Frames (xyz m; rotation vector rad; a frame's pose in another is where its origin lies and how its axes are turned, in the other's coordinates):
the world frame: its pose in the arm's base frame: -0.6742 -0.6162 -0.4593 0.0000 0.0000 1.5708
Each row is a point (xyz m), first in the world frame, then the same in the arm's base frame.
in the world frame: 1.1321 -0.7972 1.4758
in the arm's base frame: 0.1230 0.5159 1.0165
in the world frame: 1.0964 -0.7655 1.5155
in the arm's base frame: 0.0913 0.4802 1.0562
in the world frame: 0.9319 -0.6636 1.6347
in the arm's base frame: -0.0106 0.3157 1.1754
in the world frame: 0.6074 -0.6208 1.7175
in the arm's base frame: -0.0534 -0.0088 1.2582
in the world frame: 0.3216 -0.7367 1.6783
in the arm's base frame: 0.0625 -0.2946 1.2190
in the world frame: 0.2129 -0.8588 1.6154
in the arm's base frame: 0.1846 -0.4033 1.1561
